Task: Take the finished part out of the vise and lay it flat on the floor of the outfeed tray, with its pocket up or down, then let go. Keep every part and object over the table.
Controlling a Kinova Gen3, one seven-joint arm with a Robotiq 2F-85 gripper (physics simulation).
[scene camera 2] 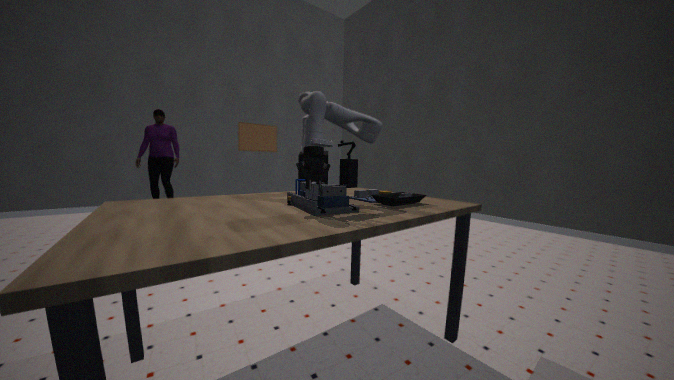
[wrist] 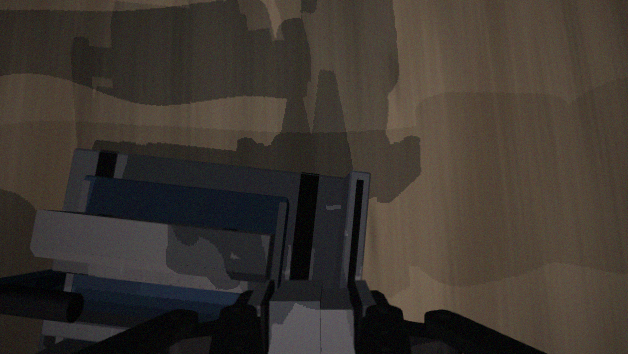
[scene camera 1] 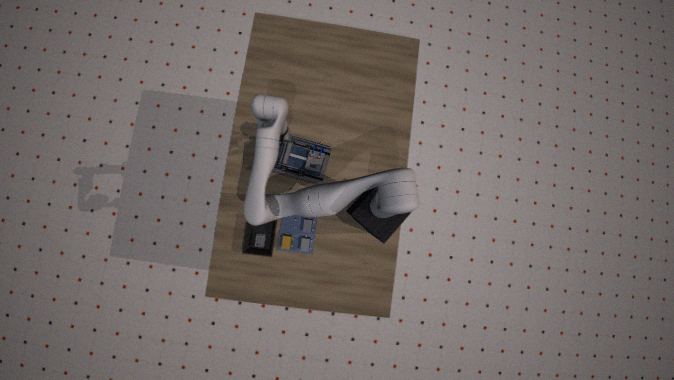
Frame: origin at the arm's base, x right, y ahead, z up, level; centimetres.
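Seen in the pictures: gripper, fingertip midpoint: (scene camera 2: pixel 313 190) (wrist: pixel 312 301).
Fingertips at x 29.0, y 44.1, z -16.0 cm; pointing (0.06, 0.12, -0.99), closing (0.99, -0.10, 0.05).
A point is followed by its place in that frame.
The vise (scene camera 1: pixel 322 172) @(x 14.5, y 24.5, z -22.0 cm) (scene camera 2: pixel 334 201) @(x 23.9, y 50.1, z -19.7 cm) (wrist: pixel 187 200) @(x 23.0, y 49.5, z -18.0 cm), with blue and grey blocks on a dark base, sits on the table. My gripper (scene camera 2: pixel 314 181) @(x 29.0, y 44.1, z -16.0 cm) (wrist: pixel 312 301) @(x 29.0, y 44.1, z -16.0 cm) is down at one end of the vise, pointing downward. Its fingers are shut on the finished part (wrist: pixel 295 330) @(x 28.2, y 43.6, z -13.6 cm), a light grey block with a seam along its top, and touch it on both sides. The part's lower portion and its seat in the vise are hidden. In scene camera 1 the arm covers the gripper. The black outfeed tray (scene camera 1: pixel 269 250) @(x -25.1, y 47.2, z -22.3 cm) (scene camera 2: pixel 400 201) @(x -8.3, y 56.8, z -21.6 cm) has sloped walls and holds a small grey piece (scene camera 1: pixel 260 240) @(x -20.3, y 51.4, z -20.8 cm).
A blue plate (scene camera 1: pixel 296 231) @(x -15.3, y 35.1, z -23.2 cm) with two grey blocks and a yellow block (scene camera 1: pixel 286 242) @(x -20.2, y 38.8, z -19.6 cm) lies beside the tray. Blue hooked pins (scene camera 1: pixel 321 149) @(x 23.6, y 25.5, z -13.0 cm) stand at the vise's far end from my gripper. My forearm passes above the tray's edge. The table's left edge in scene camera 1 is near.
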